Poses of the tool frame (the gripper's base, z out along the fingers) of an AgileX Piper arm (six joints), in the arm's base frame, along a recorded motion.
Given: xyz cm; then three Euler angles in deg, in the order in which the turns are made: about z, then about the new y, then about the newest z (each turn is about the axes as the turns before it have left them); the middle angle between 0 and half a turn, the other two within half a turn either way.
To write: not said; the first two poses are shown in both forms.
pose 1, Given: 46.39 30.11 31.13 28.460 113.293 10.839
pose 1, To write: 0.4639 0.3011 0.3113 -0.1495 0.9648 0.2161 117.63
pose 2, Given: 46.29 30.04 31.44 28.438 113.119 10.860
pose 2, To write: 0.4629 0.3004 0.3144 -0.1492 0.9648 0.2168 117.47
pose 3, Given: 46.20 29.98 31.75 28.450 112.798 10.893
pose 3, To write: 0.4620 0.2998 0.3175 -0.1489 0.9645 0.2183 117.19
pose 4, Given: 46.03 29.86 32.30 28.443 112.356 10.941
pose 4, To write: 0.4603 0.2986 0.3230 -0.1484 0.9641 0.2202 116.79
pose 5, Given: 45.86 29.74 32.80 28.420 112.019 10.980
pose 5, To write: 0.4586 0.2974 0.3280 -0.1478 0.9639 0.2216 116.48
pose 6, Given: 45.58 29.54 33.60 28.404 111.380 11.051
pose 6, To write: 0.4558 0.2954 0.3360 -0.1470 0.9633 0.2245 115.91
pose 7, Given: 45.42 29.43 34.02 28.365 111.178 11.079
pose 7, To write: 0.4542 0.2943 0.3402 -0.1464 0.9632 0.2252 115.72
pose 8, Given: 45.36 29.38 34.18 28.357 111.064 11.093
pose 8, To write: 0.4536 0.2938 0.3418 -0.1462 0.9632 0.2257 115.62
